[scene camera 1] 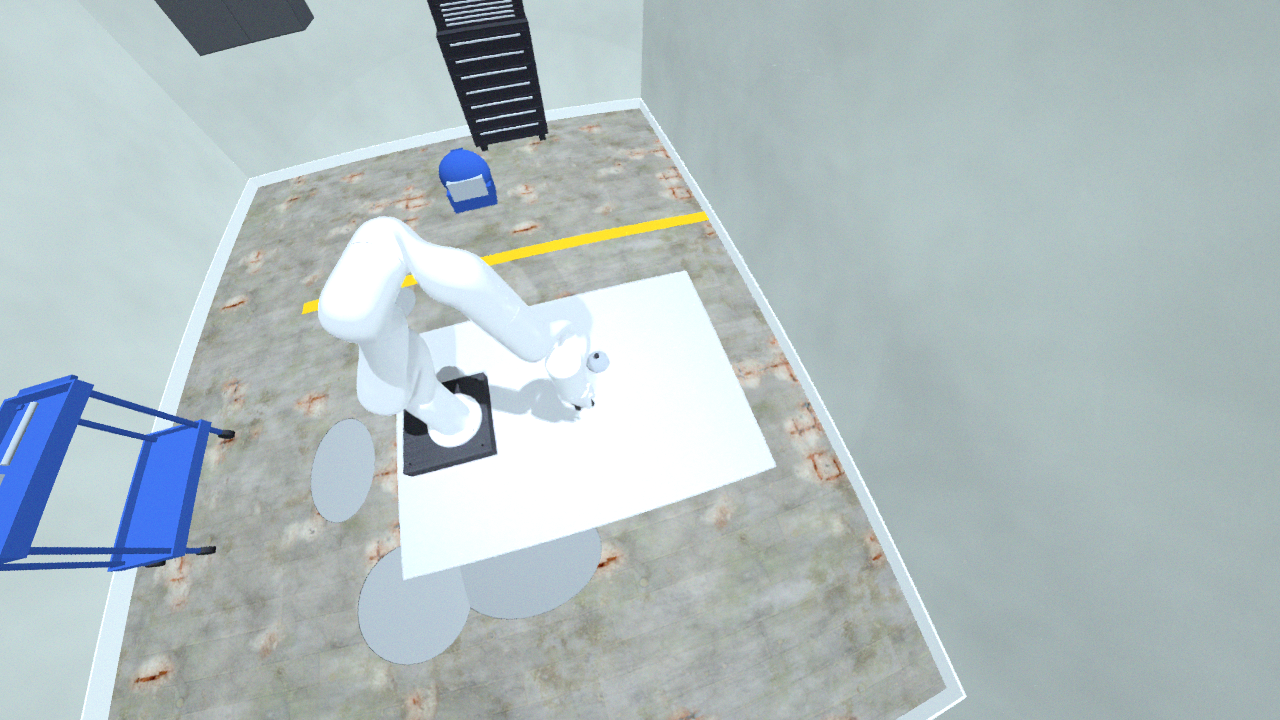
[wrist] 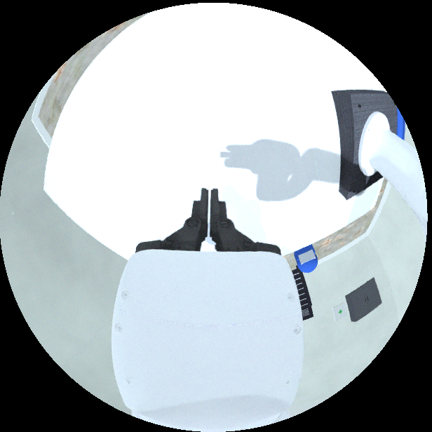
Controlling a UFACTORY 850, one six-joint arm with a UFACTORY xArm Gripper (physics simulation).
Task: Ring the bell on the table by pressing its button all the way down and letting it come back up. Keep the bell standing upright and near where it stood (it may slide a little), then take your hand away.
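Note:
The bell (scene camera 1: pixel 597 361) is a small, pale grey dome with a dark button on top. It stands upright on the white table top, just beyond my hand in the scene view. I cannot make it out in the wrist view. My gripper (scene camera 1: pixel 584 407) (wrist: pixel 209 199) is shut, with nothing between its dark fingers. Its fingertips are off to the near side of the bell in the scene view, apart from it and above the table. The gripper's shadow falls on the table, apart from the fingertips, in the wrist view.
The white table top (scene camera 1: pixel 662 429) (wrist: pixel 150 100) carries my arm's black base plate (scene camera 1: pixel 478 438) (wrist: pixel 346 145) at its left side in the scene view. A blue cart (scene camera 1: pixel 165 488), a black drawer cabinet (scene camera 1: pixel 501 85) and a blue bin-like object (scene camera 1: pixel 465 170) stand on the floor away from the table.

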